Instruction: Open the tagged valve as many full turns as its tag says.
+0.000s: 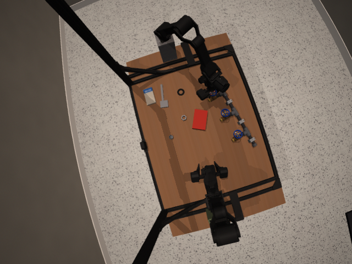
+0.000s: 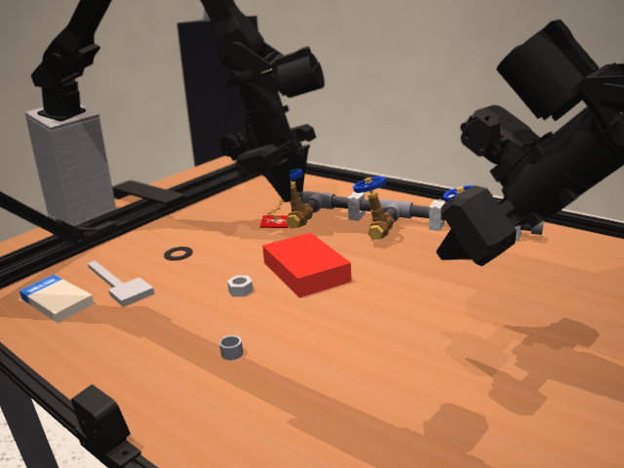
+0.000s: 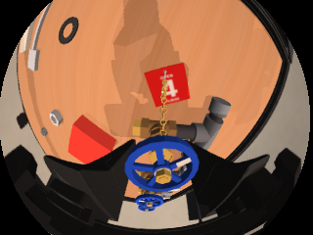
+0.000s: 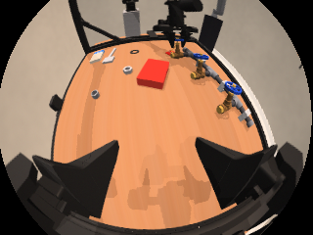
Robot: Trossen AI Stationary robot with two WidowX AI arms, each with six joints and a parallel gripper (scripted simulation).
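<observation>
Now: left hand 1 cm past the red tag, 4 cm to the right of it and 9 cm above it. The rest, counted from my left hand: box: 38 cm behind, 12 cm to the left, 8 cm below; then red block: 11 cm behind, 12 cm to the right, 7 cm below; then grey t-shaped piece: 30 cm behind, 8 cm to the left, 8 cm below.
</observation>
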